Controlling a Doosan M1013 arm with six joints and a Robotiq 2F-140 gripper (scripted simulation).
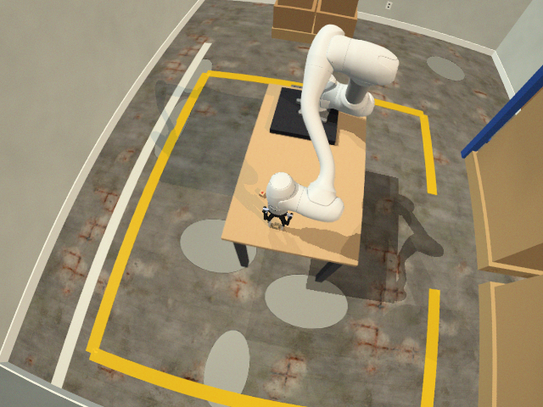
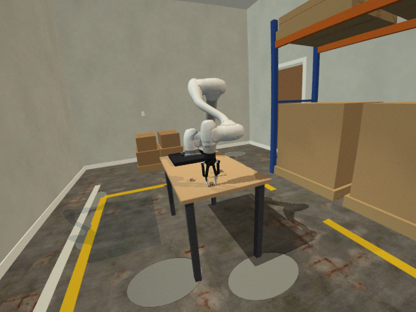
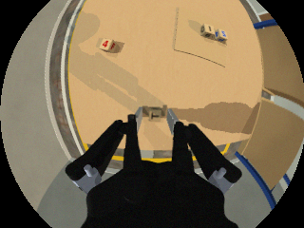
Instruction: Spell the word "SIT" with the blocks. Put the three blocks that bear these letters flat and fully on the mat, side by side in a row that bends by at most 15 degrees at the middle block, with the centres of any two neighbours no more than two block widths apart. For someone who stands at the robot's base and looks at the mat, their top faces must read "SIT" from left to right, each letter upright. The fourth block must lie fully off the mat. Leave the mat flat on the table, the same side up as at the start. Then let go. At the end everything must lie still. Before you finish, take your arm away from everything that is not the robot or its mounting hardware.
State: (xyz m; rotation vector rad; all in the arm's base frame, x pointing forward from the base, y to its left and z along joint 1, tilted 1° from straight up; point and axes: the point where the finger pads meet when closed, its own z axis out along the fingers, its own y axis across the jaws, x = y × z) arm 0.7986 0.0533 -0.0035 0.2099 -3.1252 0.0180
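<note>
The tan block lies 3 cm below my hand. From my hand the other things lie so: tan mat (22 cm behind, 8 cm to the left, 4 cm below).
</note>
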